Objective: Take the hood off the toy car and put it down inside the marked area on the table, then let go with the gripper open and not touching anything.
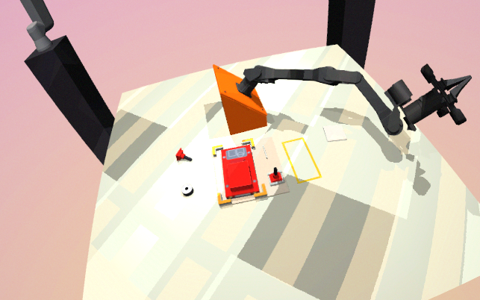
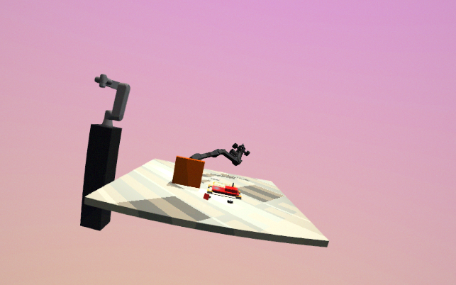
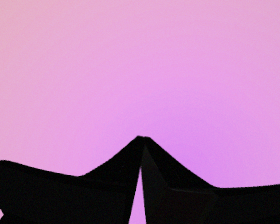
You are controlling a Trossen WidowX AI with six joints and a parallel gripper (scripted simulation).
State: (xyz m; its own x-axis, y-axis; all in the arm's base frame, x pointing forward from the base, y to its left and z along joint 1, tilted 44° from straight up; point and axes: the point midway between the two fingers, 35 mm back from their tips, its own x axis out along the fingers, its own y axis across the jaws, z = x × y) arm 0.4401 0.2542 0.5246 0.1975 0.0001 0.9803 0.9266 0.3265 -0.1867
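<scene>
Now: gripper tip 110 mm past the red hood, 660 mm to the left of it and 310 mm above it. From my gripper tip the other things lie so: pale square tile: 220 mm behind, 280 mm to the right, 350 mm below.
</scene>
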